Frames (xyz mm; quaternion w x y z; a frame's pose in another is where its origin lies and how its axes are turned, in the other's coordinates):
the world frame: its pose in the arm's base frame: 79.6 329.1 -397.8 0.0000 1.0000 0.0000 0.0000
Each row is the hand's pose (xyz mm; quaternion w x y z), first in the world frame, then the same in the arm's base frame.
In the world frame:
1: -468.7 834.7 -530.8 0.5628 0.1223 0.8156 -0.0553
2: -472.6 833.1 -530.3 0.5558 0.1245 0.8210 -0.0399
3: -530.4 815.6 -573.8 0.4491 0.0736 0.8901 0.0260
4: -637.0 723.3 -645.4 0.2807 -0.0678 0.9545 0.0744
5: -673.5 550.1 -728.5 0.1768 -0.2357 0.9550 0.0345
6: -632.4 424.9 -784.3 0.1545 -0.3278 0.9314 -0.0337
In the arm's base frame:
1: -389.1 -505.6 133.0 0.1223 -0.5628 -0.0553 -0.8156
2: -393.0 -504.0 132.5 0.1245 -0.5558 -0.0399 -0.8210
3: -450.8 -486.5 176.0 0.0736 -0.4491 0.0260 -0.8901
4: -557.4 -394.2 247.6 0.0678 0.2807 -0.0744 0.9545
5: -593.9 -221.0 330.7 0.2357 0.1768 -0.0345 0.9550
6: -552.8 -95.8 386.5 0.3278 0.1545 0.0337 0.9314

